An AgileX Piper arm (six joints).
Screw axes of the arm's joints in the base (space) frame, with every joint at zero. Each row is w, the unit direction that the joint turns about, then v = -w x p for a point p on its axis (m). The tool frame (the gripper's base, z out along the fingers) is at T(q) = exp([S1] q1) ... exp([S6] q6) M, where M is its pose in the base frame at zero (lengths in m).
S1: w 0 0 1 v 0 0 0
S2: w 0 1 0 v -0.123 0 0
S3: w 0 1 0 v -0.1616 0 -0.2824
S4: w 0.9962 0 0.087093 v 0 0.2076 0
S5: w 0 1 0 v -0.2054 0 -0.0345
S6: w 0.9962 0 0.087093 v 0 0.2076 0
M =
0.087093 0 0.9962 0.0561
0 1 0 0
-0.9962 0 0.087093 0.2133
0 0 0 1
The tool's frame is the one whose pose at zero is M.
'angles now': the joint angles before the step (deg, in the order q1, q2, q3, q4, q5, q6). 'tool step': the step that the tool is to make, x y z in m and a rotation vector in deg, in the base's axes. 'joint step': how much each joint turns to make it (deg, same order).
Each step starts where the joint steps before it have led.
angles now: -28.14, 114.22, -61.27, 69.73, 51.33, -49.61
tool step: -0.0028, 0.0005, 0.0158, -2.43, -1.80, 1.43
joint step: -0.01, -2.81, 0.01, -1.97, 0.07, 0.06
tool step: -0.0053, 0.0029, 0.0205, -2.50, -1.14, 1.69
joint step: 0.21, -3.77, 0.00, -3.40, 0.58, 1.88
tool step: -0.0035, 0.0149, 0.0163, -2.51, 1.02, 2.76
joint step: 2.43, -3.42, 0.00, -5.03, 0.22, 4.46
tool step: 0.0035, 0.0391, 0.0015, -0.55, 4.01, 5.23
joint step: 6.87, -0.88, 0.00, -4.51, 0.27, 6.39
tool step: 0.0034, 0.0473, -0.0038, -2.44, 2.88, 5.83
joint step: 8.78, 0.01, 0.00, -4.09, -2.03, 5.48
